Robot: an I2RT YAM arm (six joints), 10 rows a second.
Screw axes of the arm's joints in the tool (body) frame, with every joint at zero. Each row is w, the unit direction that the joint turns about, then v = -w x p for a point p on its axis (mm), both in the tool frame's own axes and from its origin. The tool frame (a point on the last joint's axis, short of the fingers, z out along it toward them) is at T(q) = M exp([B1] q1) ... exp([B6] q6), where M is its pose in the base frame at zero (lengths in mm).
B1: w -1 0 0 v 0.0 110.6 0.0
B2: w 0 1 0 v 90.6 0.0 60.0
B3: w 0 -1 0 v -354.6 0.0 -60.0
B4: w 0 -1 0 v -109.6 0.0 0.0
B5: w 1 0 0 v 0.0 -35.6 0.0
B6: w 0 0 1 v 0.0 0.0 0.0
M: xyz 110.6 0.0 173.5 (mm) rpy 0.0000 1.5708 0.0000 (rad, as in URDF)
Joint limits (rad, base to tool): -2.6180..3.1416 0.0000..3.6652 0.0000..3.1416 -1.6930..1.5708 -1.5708..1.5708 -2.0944..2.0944
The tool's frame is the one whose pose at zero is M.
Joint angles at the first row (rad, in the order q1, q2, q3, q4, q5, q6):
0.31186, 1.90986, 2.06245, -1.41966, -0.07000, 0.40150
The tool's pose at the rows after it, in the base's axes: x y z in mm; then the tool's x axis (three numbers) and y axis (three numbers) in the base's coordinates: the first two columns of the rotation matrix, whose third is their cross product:
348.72 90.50 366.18 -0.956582 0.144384 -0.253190 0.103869 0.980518 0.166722
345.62 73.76 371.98 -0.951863 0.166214 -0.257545 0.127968 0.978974 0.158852
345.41 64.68 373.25 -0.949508 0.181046 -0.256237 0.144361 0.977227 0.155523
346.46 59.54 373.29 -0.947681 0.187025 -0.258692 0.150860 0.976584 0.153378
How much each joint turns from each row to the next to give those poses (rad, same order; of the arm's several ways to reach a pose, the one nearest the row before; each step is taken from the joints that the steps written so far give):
-0.06410, -0.03737, 0.00001, -0.03929, 0.00763, -0.01679
-0.04347, -0.01908, 0.00001, -0.01908, 0.00305, -0.02020
-0.02518, -0.00461, -0.00006, -0.00760, 0.00000, -0.00916
-0.01488, 0.00004, 0.00006, 0.00111, 0.00038, -0.00840

